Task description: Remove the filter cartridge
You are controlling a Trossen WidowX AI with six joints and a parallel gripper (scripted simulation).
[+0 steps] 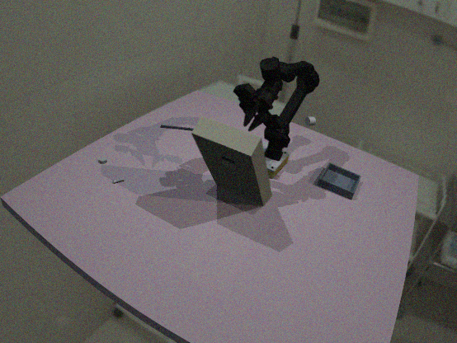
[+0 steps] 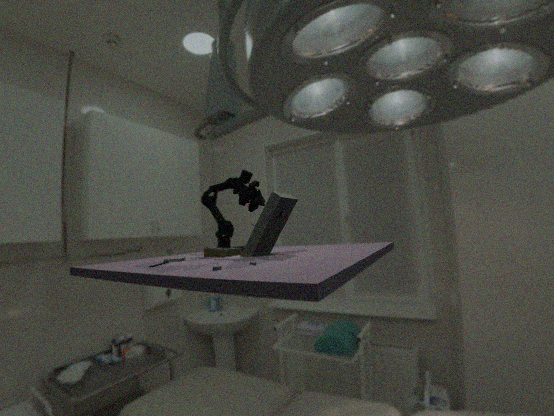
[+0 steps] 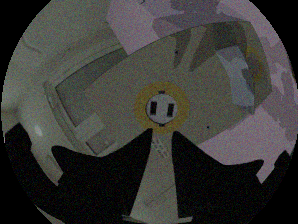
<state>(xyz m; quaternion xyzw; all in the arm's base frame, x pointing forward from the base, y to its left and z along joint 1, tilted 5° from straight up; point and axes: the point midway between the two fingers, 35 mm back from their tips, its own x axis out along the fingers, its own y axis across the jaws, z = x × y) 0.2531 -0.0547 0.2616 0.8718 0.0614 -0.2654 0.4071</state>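
The round filter cartridge is 6 cm ahead of my gripper tip, 1 cm to the right of it and 5 cm below it. Also, from my gripper tip: dark tray 31 cm behind, 34 cm to the left, 26 cm below; then service panel 2 cm ahead, 12 cm below.
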